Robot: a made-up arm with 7 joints. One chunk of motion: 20 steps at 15 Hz.
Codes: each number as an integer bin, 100 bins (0 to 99) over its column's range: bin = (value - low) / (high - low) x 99, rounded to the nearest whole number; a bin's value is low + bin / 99 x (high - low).
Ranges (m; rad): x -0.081..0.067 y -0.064..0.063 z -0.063..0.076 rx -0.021..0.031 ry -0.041..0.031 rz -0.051..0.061
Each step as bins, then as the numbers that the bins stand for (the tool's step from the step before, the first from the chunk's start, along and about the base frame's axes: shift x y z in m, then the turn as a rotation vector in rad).
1 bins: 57 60 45 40 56 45
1 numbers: 0.00421 0.01297 0.00018 0.00001 -0.00027 -0.00009
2 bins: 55 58 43 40 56 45
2 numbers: 0.00122 0.01040 -0.00263 0.00001 -0.00027 -0.00009
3 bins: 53 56 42 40 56 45
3 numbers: -0.00177 0.00784 -0.00403 0.00001 -0.00027 -0.00009
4 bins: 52 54 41 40 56 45
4 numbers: -0.00326 0.00527 -0.00543 0.00001 -0.00027 -0.00009
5 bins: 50 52 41 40 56 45
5 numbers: -0.00625 0.00271 -0.00543 0.00001 -0.00027 -0.00009
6 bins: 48 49 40 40 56 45
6 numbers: -0.00924 -0.00114 -0.00684 0.00001 -0.00027 -0.00009
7 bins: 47 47 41 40 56 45
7 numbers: -0.01074 -0.00371 -0.00543 0.00001 -0.00027 -0.00009
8 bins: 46 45 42 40 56 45
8 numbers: -0.01223 -0.00627 -0.00403 0.00001 -0.00027 -0.00009
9 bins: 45 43 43 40 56 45
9 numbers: -0.01373 -0.00884 -0.00263 0.00001 -0.00027 -0.00009
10 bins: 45 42 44 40 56 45
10 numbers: -0.01373 -0.01012 -0.00122 0.00001 -0.00027 -0.00009
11 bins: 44 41 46 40 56 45
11 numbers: -0.01522 -0.01140 0.00159 0.00001 -0.00027 -0.00009
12 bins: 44 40 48 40 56 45
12 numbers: -0.01522 -0.01269 0.00439 0.00001 -0.00027 -0.00009
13 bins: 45 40 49 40 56 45
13 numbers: -0.01373 -0.01269 0.00580 0.00001 -0.00027 -0.00009
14 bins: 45 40 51 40 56 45
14 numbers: -0.01373 -0.01269 0.00861 0.00001 -0.00027 -0.00009
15 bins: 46 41 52 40 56 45
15 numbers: -0.01223 -0.01140 0.01001 0.00001 -0.00027 -0.00009
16 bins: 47 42 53 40 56 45
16 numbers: -0.01074 -0.01012 0.01141 0.00001 -0.00027 -0.00009
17 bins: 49 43 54 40 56 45
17 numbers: -0.00775 -0.00884 0.01282 0.00001 -0.00027 -0.00009
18 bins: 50 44 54 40 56 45
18 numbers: -0.00625 -0.00756 0.01282 0.00001 -0.00027 -0.00009
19 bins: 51 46 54 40 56 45
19 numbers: -0.00476 -0.00499 0.01282 0.00001 -0.00027 -0.00009
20 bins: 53 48 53 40 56 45
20 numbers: -0.00177 -0.00242 0.01141 0.00001 -0.00027 -0.00009
